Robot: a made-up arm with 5 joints.
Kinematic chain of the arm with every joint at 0, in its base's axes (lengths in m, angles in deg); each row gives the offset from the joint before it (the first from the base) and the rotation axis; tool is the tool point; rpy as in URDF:
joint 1: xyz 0.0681 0 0.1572 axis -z
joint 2: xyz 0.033 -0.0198 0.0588 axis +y
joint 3: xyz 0.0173 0 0.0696 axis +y
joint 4: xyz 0.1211 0 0.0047 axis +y
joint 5: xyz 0.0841 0.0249 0 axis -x
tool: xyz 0 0 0 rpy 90 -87.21 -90
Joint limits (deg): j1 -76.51..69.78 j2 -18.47..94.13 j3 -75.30..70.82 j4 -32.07..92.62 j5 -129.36..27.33
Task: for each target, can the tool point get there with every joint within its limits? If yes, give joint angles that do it. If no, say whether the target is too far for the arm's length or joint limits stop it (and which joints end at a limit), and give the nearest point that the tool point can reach.
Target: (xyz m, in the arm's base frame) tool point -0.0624 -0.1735 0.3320
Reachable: no: joint limits stop it (at a limit: joint 2, joint 3) | nearest point 0.0210 -0.0627 0.2127 | short by 0.183 m
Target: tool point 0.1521 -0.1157 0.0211
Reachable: yes | joints 56.06 77.14 -9.40 30.50 8.57
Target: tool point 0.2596 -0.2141 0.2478
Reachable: yes | joints 49.20 30.59 -19.64 -10.29 -31.23
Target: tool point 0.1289 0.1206 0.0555
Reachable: yes | joints -61.07 76.31 -24.90 74.18 -67.16
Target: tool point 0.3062 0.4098 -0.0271
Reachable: no: too far | nearest point 0.2077 0.2402 0.0891 | short by 0.228 m
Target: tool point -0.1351 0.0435 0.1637
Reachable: no: joint limits stop it (at a limit: joint 2, joint 3) | nearest point -0.0285 0.0207 0.1603 | short by 0.109 m
